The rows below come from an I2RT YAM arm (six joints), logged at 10 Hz.
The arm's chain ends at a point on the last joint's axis. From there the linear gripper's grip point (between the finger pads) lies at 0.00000 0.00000 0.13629 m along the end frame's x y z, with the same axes.
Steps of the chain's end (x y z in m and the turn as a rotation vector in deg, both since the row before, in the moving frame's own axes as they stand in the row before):
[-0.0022 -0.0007 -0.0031 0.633 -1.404 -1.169]
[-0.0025 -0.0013 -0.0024 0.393 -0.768 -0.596]
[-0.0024 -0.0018 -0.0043 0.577 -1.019 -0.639]
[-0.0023 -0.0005 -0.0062 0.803 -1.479 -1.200]
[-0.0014 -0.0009 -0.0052 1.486 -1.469 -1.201]
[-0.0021 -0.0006 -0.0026 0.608 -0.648 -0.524]
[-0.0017 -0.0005 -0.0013 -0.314 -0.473 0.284]
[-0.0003 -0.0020 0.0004 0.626 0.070 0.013]
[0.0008 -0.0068 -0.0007 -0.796 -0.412 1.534]
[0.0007 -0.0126 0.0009 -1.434 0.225 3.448]
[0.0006 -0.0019 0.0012 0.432 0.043 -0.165]
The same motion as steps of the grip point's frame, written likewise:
[-0.0056 -0.0022 -0.0031 0.633 -1.404 -1.169]
[-0.0043 -0.0022 -0.0024 0.393 -0.768 -0.596]
[-0.0048 -0.0032 -0.0043 0.577 -1.019 -0.639]
[-0.0058 -0.0024 -0.0063 0.803 -1.479 -1.200]
[-0.0049 -0.0044 -0.0053 1.486 -1.469 -1.201]
[-0.0036 -0.0020 -0.0026 0.608 -0.648 -0.524]
[-0.0028 0.0002 -0.0013 -0.314 -0.473 0.284]
[-0.0001 -0.0035 0.0004 0.626 0.070 0.013]
[-0.0002 -0.0049 -0.0007 -0.796 -0.412 1.534]
[0.0011 -0.0092 0.0009 -1.434 0.225 3.448]
[0.0007 -0.0029 0.0012 0.432 0.043 -0.165]

